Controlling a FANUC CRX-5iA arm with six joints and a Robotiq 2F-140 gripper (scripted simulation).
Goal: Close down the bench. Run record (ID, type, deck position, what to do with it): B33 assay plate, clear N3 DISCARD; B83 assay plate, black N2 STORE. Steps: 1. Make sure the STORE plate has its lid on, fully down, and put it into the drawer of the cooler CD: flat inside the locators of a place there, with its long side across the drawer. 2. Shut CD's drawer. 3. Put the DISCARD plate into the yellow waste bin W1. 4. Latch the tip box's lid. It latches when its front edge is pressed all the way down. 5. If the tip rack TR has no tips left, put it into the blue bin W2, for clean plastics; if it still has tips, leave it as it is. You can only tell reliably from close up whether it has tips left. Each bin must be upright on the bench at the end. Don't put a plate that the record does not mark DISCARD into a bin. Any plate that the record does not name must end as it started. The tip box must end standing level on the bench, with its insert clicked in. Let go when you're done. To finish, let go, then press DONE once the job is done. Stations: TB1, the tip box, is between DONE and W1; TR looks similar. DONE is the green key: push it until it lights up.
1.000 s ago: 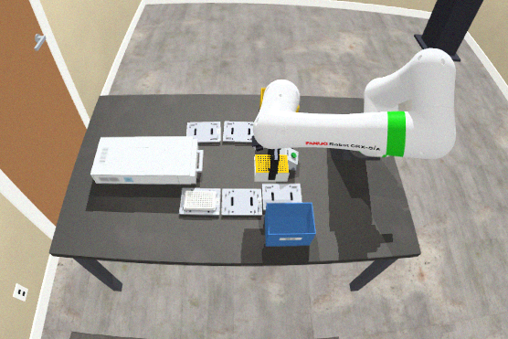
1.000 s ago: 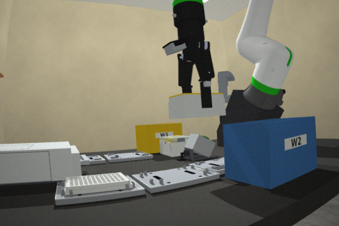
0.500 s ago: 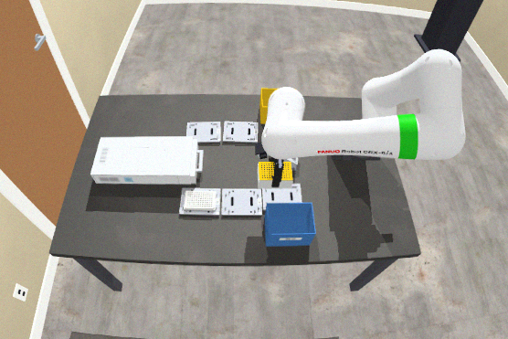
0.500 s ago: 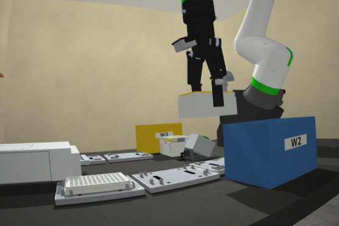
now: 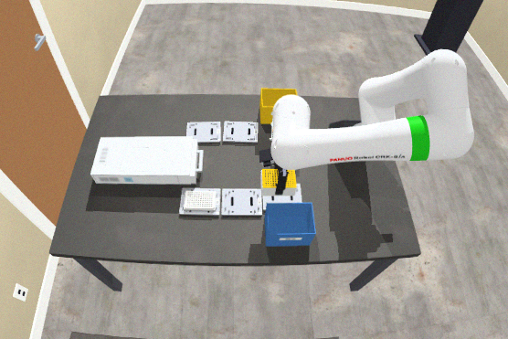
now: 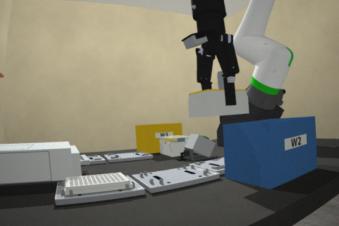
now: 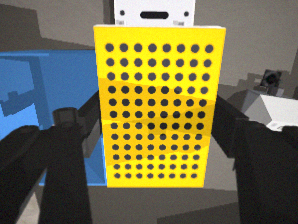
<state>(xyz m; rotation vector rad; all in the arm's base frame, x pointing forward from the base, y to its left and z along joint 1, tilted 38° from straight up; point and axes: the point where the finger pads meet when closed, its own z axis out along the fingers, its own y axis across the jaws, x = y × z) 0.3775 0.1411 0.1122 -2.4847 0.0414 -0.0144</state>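
My hand is 150 mm above the blue bin W2, 130 mm to the right of it and 40 mm past it. The rest, counted from my hand: DONE key block: 200 mm to the right, 130 mm below, 80 mm behind; nest N3: 180 mm below, 130 mm ahead, 10 mm to the right; tip rack TR: 10 mm to the right, 10 mm below, 10 mm behind.
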